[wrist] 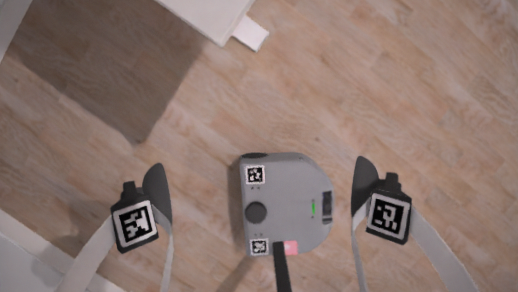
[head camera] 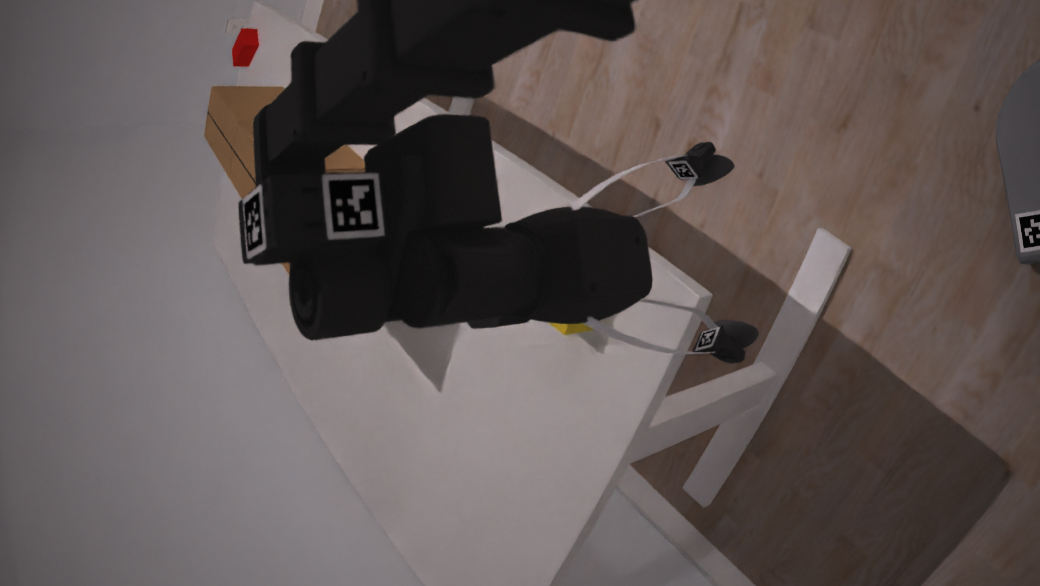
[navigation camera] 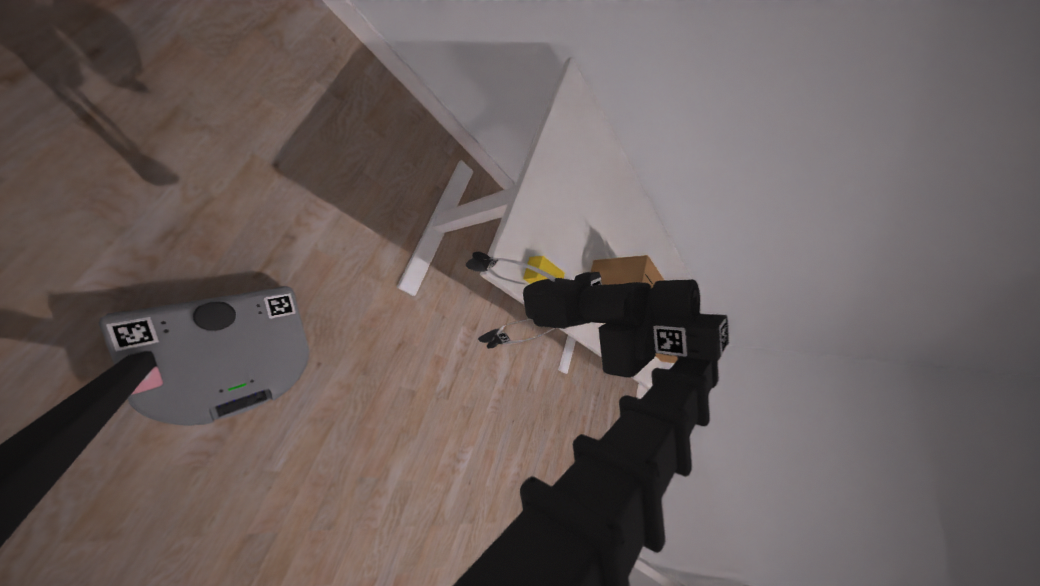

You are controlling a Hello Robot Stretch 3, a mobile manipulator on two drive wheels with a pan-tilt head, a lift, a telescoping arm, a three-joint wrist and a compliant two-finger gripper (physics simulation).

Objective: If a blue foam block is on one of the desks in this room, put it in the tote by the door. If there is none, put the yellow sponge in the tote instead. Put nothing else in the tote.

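A yellow sponge [head camera: 572, 328] [navigation camera: 534, 273] sits on the white desk [head camera: 465, 451] [navigation camera: 582, 160] [wrist: 217, 22] near its end. In the head view the wrist hides most of it; in the navigation view one finger strap crosses over it. My gripper [head camera: 720, 253] [navigation camera: 486, 299] [wrist: 260, 181] is open and holds nothing. In the head and navigation views its fingertips appear beyond the desk's edge, over the floor. The sponge does not show in the wrist view. No blue foam block and no tote show in the three views.
Brown boxes [head camera: 232, 131] [navigation camera: 625, 269] stand on the desk, partly hidden by the arm. A red block [head camera: 245, 47] lies at the far end. White desk legs [head camera: 771, 363] [navigation camera: 436, 225] stand on the floor. My grey base [navigation camera: 211, 356] [wrist: 290, 200] is apart from the desk.
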